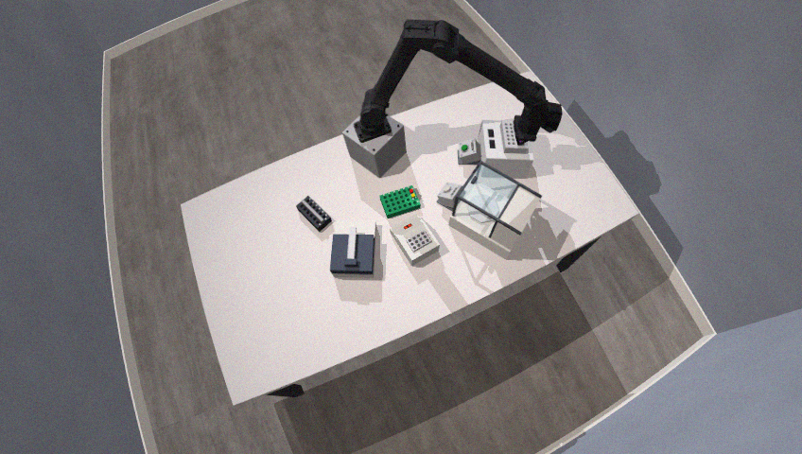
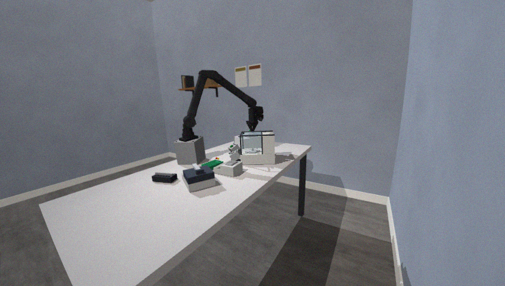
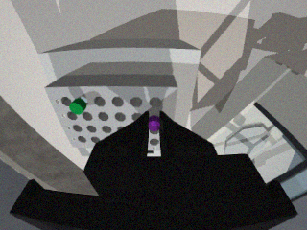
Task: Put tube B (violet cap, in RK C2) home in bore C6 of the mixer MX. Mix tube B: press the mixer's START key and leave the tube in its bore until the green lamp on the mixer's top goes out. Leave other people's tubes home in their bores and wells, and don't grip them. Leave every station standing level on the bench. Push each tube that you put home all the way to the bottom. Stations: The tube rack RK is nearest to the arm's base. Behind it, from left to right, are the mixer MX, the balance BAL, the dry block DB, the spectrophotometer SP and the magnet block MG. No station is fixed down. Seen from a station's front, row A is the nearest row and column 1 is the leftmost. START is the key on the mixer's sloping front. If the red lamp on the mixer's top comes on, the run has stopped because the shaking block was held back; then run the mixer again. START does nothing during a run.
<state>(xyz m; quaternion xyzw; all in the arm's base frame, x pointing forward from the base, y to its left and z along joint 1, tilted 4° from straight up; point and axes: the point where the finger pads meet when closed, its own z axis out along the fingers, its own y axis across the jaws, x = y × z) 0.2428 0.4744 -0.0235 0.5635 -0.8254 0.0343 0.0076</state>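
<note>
My hand is 20 mm above the violet-capped tube B. The rest, counted from my hand: green start key: 160 mm to the right, 110 mm below, 110 mm behind; then grey bore block: 40 mm behind, 30 mm below, 10 mm to the left; then red-capped tube: 410 mm to the right, 150 mm below, 20 mm behind.
</note>
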